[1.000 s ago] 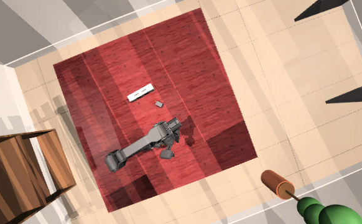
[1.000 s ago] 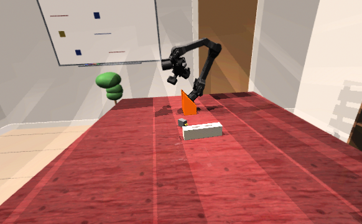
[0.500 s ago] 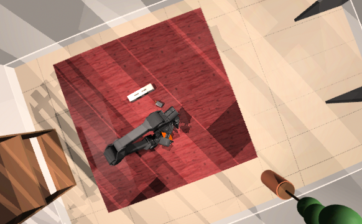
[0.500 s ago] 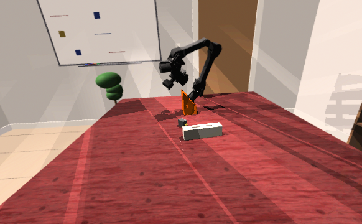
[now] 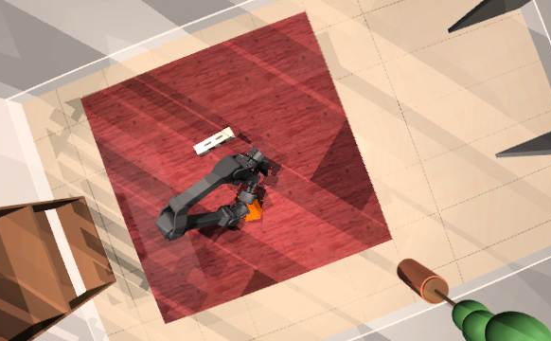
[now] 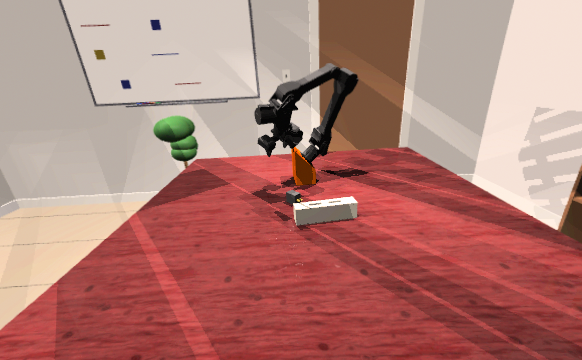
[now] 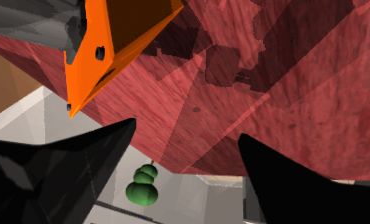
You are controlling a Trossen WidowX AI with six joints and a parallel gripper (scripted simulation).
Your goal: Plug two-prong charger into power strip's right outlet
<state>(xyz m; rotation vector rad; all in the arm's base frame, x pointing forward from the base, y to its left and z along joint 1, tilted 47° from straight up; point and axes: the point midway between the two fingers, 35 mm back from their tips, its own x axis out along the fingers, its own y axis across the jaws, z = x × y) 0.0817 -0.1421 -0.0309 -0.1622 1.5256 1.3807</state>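
Now: gripper tip 170 mm short of the dark two-prong charger, 140 mm above it and 60 mm to the right of it.
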